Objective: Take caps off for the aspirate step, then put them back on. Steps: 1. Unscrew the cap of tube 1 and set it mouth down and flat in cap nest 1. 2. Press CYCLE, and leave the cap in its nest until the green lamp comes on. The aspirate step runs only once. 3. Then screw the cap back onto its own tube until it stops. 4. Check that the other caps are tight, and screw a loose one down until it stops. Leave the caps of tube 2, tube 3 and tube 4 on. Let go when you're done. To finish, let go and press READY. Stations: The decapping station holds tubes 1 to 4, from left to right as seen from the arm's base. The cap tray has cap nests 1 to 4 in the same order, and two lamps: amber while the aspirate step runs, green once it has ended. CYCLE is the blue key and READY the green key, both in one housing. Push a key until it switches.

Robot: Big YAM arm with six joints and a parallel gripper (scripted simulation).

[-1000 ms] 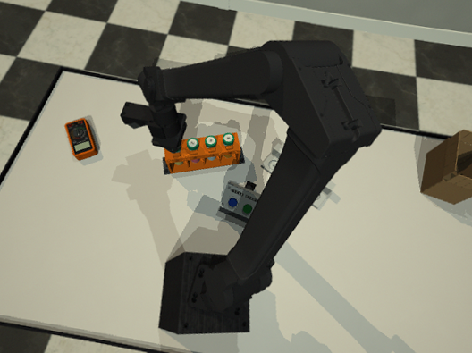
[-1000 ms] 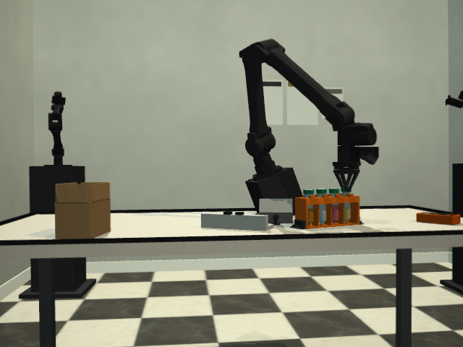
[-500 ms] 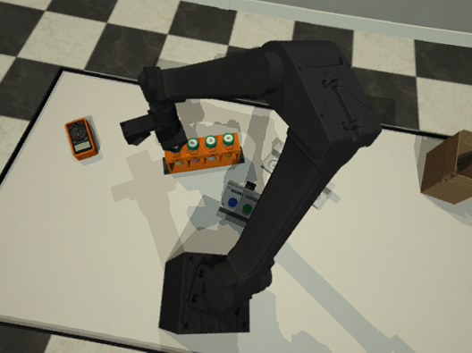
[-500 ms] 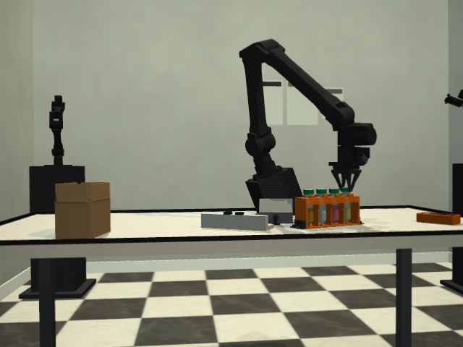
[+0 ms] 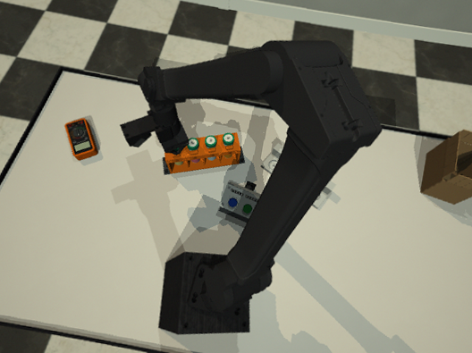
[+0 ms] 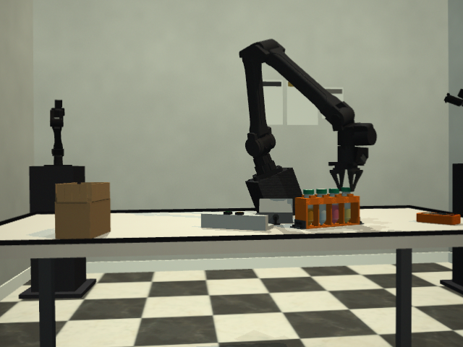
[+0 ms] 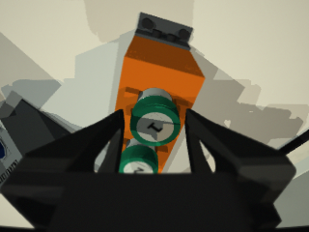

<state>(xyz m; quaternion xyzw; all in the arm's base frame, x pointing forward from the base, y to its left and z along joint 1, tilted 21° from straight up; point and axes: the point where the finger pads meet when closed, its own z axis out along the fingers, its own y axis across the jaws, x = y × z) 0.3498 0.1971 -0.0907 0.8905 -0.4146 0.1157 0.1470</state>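
Now: hand right at the cap. Also, from my hand: key housing (220 mm to the right, 90 mm behind, 70 mm below); green key (240 mm to the right, 120 mm behind, 50 mm below); blue key (200 mm to the right, 110 mm behind, 50 mm below).
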